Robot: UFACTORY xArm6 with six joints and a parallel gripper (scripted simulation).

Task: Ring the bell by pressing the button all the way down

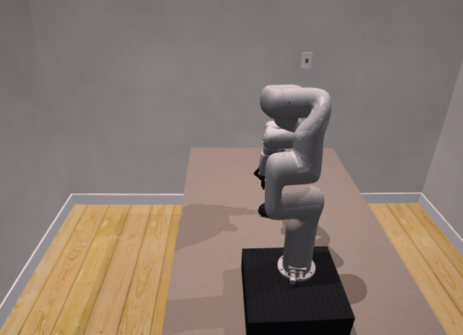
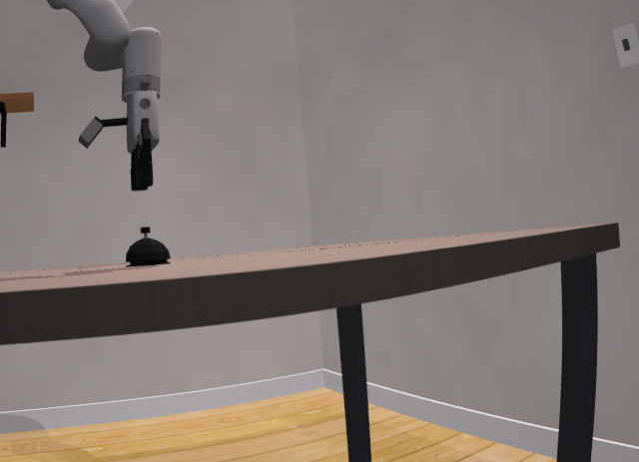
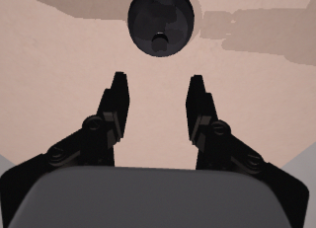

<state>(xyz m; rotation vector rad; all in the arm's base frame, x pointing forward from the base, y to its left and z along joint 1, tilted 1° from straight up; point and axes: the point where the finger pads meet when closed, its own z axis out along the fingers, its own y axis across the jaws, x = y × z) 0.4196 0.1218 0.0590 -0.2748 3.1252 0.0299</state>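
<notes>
The button lies 10 cm below my hand. The rest, counted from my hand: bell (11 cm below).
</notes>
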